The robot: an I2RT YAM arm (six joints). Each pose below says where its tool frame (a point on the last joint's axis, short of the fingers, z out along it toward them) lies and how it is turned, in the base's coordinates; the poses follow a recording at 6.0 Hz.
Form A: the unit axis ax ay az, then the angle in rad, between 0 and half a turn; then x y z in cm.
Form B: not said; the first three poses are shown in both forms.
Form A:
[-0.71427 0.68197 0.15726 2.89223 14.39 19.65 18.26]
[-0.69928 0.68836 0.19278 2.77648 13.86 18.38 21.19]
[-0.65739 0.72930 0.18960 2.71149 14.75 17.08 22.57]
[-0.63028 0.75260 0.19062 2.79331 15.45 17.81 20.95]
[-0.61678 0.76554 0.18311 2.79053 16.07 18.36 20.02]
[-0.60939 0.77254 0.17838 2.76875 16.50 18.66 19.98]
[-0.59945 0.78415 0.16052 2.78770 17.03 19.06 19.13]
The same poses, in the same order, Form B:
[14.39 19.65 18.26 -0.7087 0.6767 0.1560 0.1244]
[13.86 18.38 21.19 -0.6877 0.6769 0.1896 0.1815]
[14.75 17.08 22.57 -0.6423 0.7125 0.1852 0.2134]
[15.45 17.81 20.95 -0.6207 0.7412 0.1877 0.1733]
[16.07 18.36 20.02 -0.6073 0.7538 0.1803 0.1746]
[16.50 18.66 19.98 -0.5988 0.7592 0.1753 0.1853]
[17.03 19.06 19.13 -0.5901 0.7719 0.1580 0.1760]

